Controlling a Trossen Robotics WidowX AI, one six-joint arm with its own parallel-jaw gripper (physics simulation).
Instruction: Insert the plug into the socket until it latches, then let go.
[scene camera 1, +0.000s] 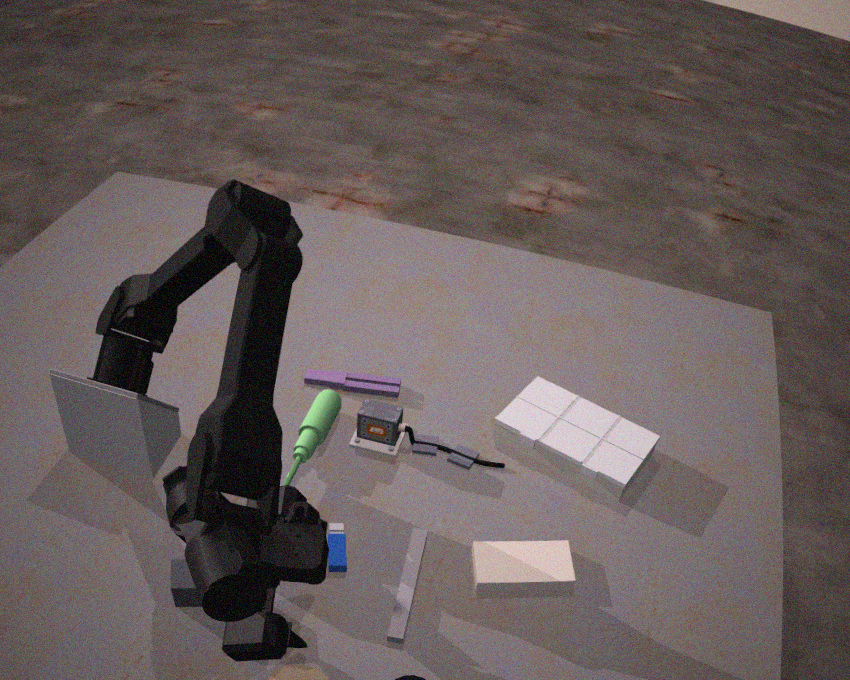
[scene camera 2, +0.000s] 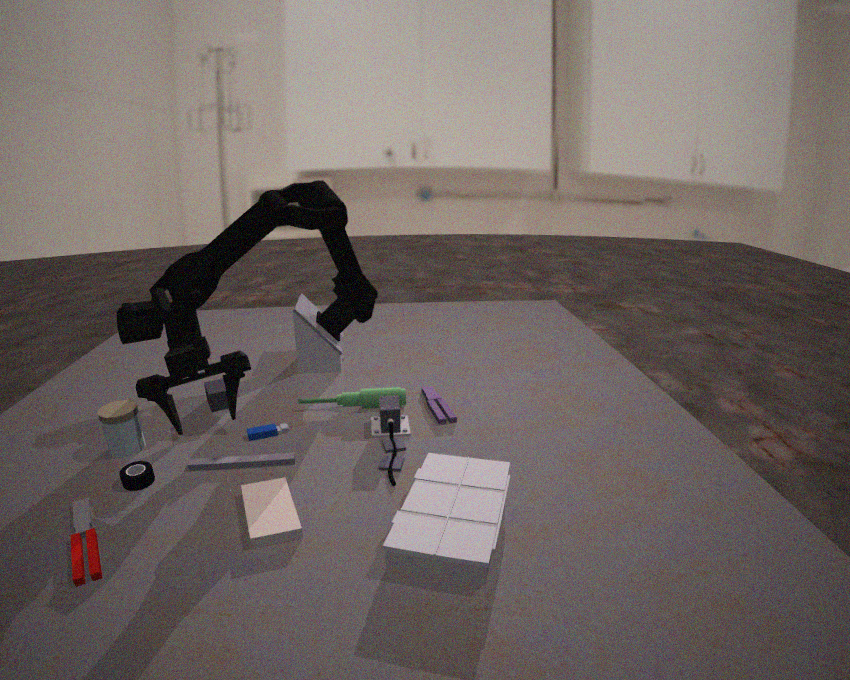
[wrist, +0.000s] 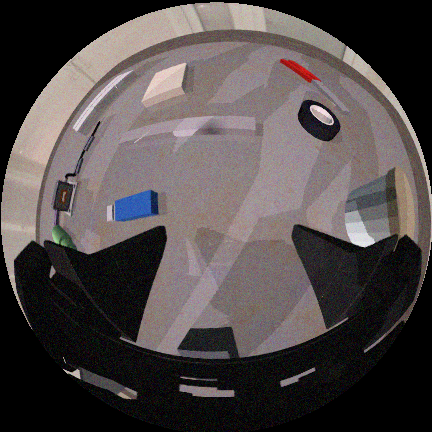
My gripper (scene camera 1: 307, 608) is open, with nothing in its grasp. Also in view: a dark cube (scene camera 1: 184, 593). The table carries a blue plug (scene camera 1: 337, 561).
The dark cube shows as well in the wrist view (wrist: 218, 342). The blue plug shows as well in the wrist view (wrist: 142, 204). My gripper also shows in scene camera 2 (scene camera 2: 207, 427).
